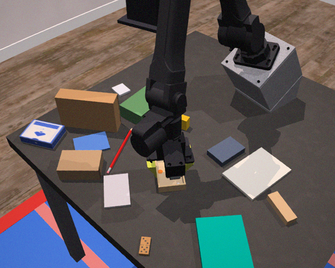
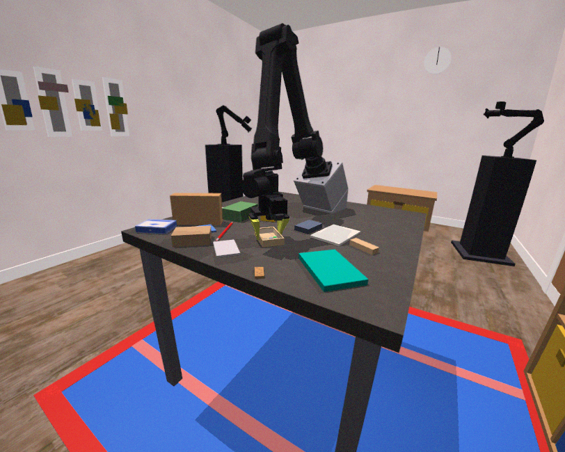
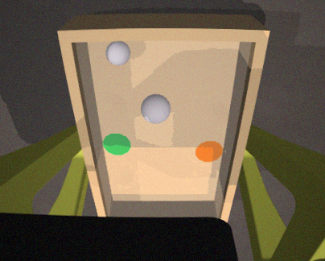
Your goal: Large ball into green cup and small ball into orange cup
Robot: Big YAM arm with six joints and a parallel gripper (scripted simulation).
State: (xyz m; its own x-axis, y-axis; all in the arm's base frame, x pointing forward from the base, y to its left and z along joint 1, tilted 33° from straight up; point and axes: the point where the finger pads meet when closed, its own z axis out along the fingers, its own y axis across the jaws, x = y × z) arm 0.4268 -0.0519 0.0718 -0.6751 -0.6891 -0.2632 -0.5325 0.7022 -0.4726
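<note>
Now: the wooden puzzle 10 mm below my hand. The rest, counted from my hand: white tile (200 mm to the left, 120 mm behind, 10 mm below); yellow block (180 mm behind, 80 mm to the right, 10 mm above); red pencil (170 mm to the right, 10 mm below, 10 mm behind).
</note>
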